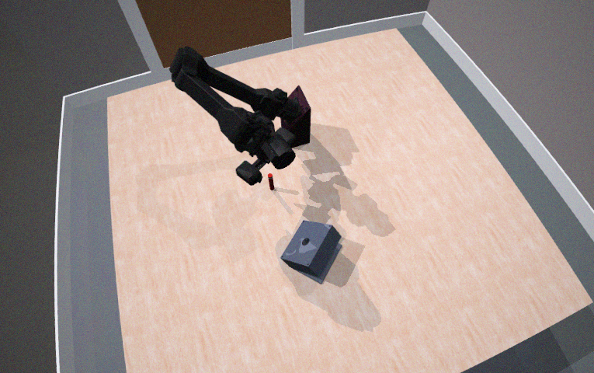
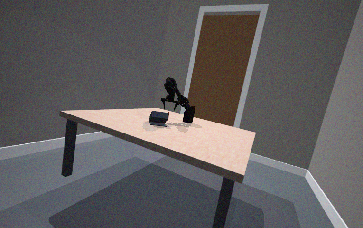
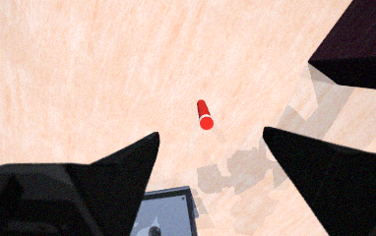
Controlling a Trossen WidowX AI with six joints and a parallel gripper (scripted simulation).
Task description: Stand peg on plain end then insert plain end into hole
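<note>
The red peg lies 4 cm below my gripper tip. Also, from my gripper tip: sloped panel 23 cm ahead, 7 cm to the left, 5 cm below.
</note>
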